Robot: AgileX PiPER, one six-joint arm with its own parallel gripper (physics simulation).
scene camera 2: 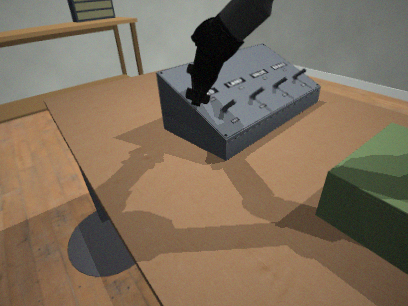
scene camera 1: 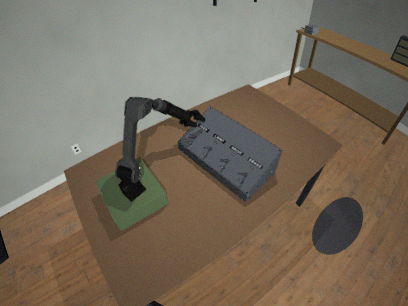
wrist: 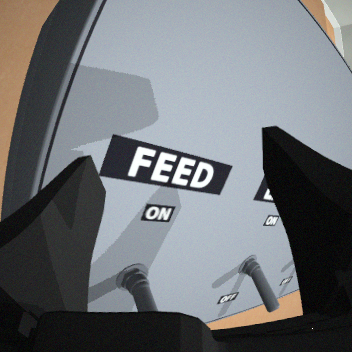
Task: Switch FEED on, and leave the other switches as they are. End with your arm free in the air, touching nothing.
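Note:
The grey sloped switch panel (scene camera 1: 235,127) (scene camera 2: 175,102) (wrist: 210,75) carries four levers. The FEED lever (scene camera 1: 192,139) (scene camera 2: 227,108) (wrist: 143,296) leans down toward its OFF side; its lower part is hidden in the wrist view. The LAMP lever (scene camera 1: 207,149) (scene camera 2: 256,93) (wrist: 265,288), VALVE lever (scene camera 1: 224,163) (scene camera 2: 280,83) and BRAKE lever (scene camera 1: 243,176) (scene camera 2: 300,75) lean the same way. My gripper (scene camera 1: 200,122) (scene camera 2: 196,86) (wrist: 177,161) is open and empty, over the panel's upper FEED end, its fingers either side of the FEED label (wrist: 166,170) in the wrist view. Contact with the panel cannot be told.
The arm stands on a green block (scene camera 1: 145,210) (scene camera 2: 370,210) on the brown table (scene camera 1: 200,225) (scene camera 2: 175,195). A wooden shelf table (scene camera 1: 350,47) (scene camera 2: 50,32) stands at the back. A dark round disc (scene camera 1: 338,225) (scene camera 2: 97,250) is beside the table, low down.

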